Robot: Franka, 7 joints.
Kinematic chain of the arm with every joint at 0, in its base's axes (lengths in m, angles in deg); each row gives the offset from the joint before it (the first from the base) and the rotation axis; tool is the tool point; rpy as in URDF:
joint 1: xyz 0 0 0.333 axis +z
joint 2: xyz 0 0 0 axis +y
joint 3: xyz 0 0 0.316 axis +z
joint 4: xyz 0.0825 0 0 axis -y
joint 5: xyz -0.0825 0 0.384 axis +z
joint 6: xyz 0 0 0 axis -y
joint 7: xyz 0.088 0 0 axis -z
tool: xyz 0 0 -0.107 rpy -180 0 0
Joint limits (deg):
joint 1: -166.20..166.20
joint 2: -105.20..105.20
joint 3: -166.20..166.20
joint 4: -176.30..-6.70
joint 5: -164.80..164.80
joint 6: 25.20..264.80
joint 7: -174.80..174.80
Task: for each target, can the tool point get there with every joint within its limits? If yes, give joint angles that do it. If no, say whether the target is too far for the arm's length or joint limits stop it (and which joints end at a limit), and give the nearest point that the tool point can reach.
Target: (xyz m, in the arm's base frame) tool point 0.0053 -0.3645 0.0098
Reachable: yes | joints -100.48 48.67 -3.97 -129.36 -109.42 193.64 68.07
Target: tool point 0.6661 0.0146 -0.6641
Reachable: no: too far | nearest point 0.5048 0.0111 -0.3124 | short by 0.387 m
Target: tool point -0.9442 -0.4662 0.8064
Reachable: no: too far | nearest point -0.7016 -0.3464 0.6848 | short by 0.297 m
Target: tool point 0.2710 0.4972 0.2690
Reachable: yes | joints 131.20 82.50 -70.21 -109.34 -59.20 86.63 -90.05
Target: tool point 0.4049 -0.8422 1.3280
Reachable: no: too far | nearest point 0.2545 -0.5293 0.9583 | short by 0.507 m
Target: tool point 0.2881 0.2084 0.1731
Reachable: yes | joints 111.31 30.71 -54.01 -150.65 112.34 175.80 140.98
